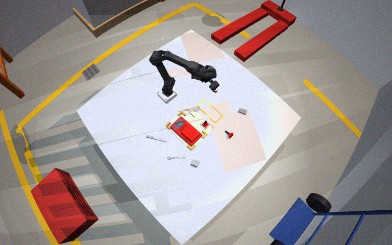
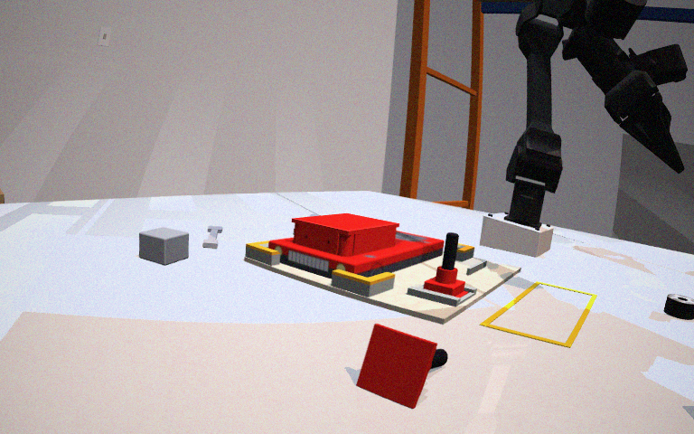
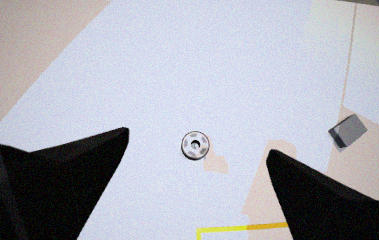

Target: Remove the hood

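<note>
Now: the red hood 37 cm to the right of my gripper tip, 12 cm below it and 9 cm ahead of it.
</note>
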